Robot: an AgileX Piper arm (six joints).
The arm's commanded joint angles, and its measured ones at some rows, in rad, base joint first. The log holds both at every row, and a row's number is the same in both.
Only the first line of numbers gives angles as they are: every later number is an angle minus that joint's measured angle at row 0.
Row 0, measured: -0.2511, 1.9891, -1.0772, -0.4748, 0.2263, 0.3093
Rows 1 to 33, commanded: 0.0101, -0.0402, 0.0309, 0.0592, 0.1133, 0.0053; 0.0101, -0.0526, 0.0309, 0.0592, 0.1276, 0.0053; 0.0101, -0.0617, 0.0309, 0.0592, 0.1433, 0.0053; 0.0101, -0.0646, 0.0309, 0.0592, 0.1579, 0.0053; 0.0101, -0.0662, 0.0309, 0.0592, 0.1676, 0.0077; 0.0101, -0.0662, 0.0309, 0.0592, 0.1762, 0.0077; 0.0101, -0.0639, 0.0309, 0.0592, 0.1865, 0.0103; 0.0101, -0.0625, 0.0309, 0.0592, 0.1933, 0.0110; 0.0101, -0.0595, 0.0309, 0.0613, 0.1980, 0.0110; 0.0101, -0.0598, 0.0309, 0.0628, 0.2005, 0.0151; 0.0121, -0.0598, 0.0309, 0.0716, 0.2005, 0.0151; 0.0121, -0.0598, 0.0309, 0.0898, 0.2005, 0.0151; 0.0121, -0.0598, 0.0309, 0.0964, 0.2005, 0.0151; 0.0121, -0.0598, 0.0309, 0.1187, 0.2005, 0.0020; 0.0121, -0.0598, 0.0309, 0.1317, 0.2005, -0.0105; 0.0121, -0.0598, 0.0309, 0.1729, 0.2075, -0.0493; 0.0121, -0.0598, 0.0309, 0.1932, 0.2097, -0.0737; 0.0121, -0.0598, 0.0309, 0.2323, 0.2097, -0.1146; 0.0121, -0.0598, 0.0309, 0.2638, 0.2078, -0.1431; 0.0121, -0.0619, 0.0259, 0.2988, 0.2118, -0.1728; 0.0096, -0.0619, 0.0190, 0.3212, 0.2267, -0.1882; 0.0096, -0.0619, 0.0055, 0.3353, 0.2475, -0.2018; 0.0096, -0.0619, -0.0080, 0.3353, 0.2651, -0.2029; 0.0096, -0.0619, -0.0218, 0.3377, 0.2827, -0.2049; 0.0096, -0.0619, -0.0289, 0.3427, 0.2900, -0.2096; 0.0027, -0.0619, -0.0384, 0.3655, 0.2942, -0.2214; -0.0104, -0.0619, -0.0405, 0.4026, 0.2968, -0.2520; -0.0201, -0.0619, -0.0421, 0.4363, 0.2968, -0.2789; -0.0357, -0.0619, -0.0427, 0.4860, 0.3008, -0.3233; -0.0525, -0.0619, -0.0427, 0.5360, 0.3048, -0.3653; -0.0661, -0.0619, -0.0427, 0.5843, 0.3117, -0.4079; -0.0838, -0.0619, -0.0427, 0.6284, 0.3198, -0.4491; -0.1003, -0.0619, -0.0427, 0.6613, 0.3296, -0.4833
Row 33, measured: -0.0437, -0.0634, -0.0377, 0.5164, 0.2985, -0.3404
